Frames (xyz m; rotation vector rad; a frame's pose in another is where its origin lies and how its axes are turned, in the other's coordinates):
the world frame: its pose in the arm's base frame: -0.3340 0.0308 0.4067 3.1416 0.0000 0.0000
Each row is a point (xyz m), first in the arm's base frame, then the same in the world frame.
Working: the arm's base frame: its pose in the world frame: 0.3340 0.0308 0.4067 3.1416 0.0000 0.0000

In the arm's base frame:
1: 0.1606 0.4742 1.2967
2: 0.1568 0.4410 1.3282
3: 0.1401 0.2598 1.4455
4: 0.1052 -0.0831 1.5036
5: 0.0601 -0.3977 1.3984
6: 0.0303 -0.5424 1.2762
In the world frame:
1: 0.4946 -0.4434 -0.8900
2: 0.4908 -0.4102 -0.9215
3: 0.4741 -0.2290 -1.0388
4: 0.4392 0.1139 -1.0969
5: 0.3941 0.4285 -0.9917
6: 0.3643 0.5732 -0.8695

